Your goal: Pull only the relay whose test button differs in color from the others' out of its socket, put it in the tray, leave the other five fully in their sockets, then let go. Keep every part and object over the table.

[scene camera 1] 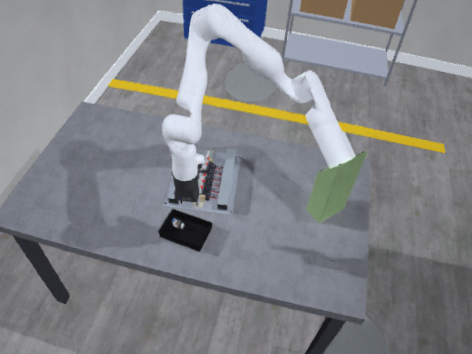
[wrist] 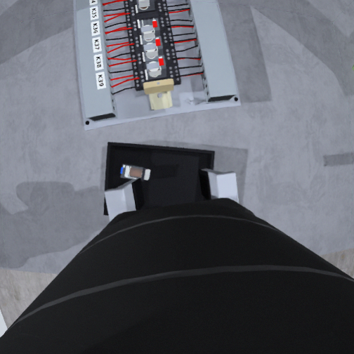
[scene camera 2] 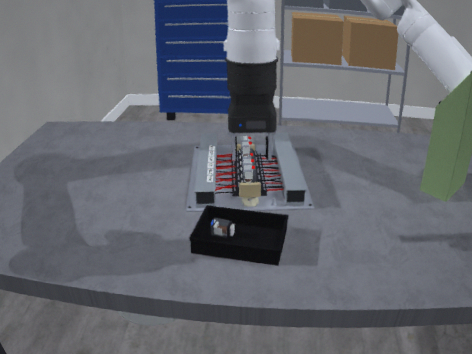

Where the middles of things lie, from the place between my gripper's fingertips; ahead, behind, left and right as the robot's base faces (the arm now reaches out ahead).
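Scene:
Panel plate (scene camera 2: pixel 227 200): 170 mm below my hand, 260 mm to the right of it.

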